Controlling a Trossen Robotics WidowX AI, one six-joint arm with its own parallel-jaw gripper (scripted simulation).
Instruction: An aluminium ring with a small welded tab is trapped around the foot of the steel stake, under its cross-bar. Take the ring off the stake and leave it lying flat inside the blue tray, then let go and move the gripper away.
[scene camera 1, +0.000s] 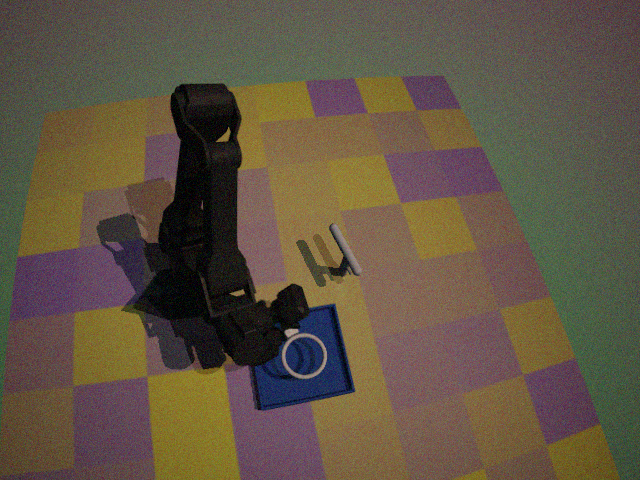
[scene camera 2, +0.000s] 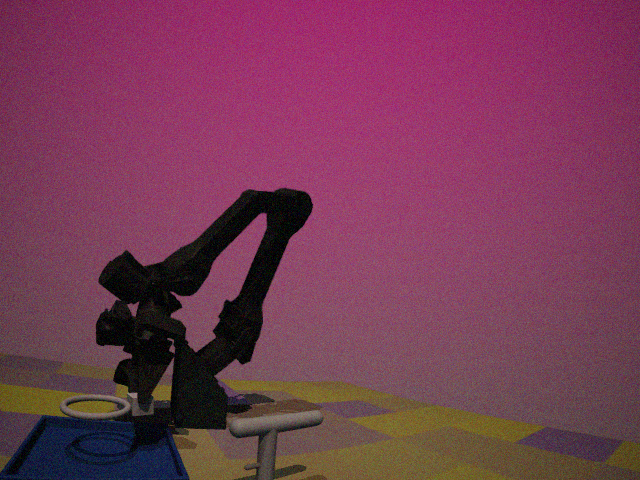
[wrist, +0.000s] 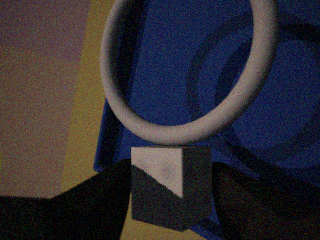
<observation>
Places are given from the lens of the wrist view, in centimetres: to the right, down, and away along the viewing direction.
my gripper (wrist: 171, 170): 0, 2, 11
aluminium ring (wrist: 171, 183): 0, 2, 9
blue tray (wrist: 172, 69): 1, -4, 19
The marked spots on the blue tray and the aluminium ring are 11 cm apart.
</observation>
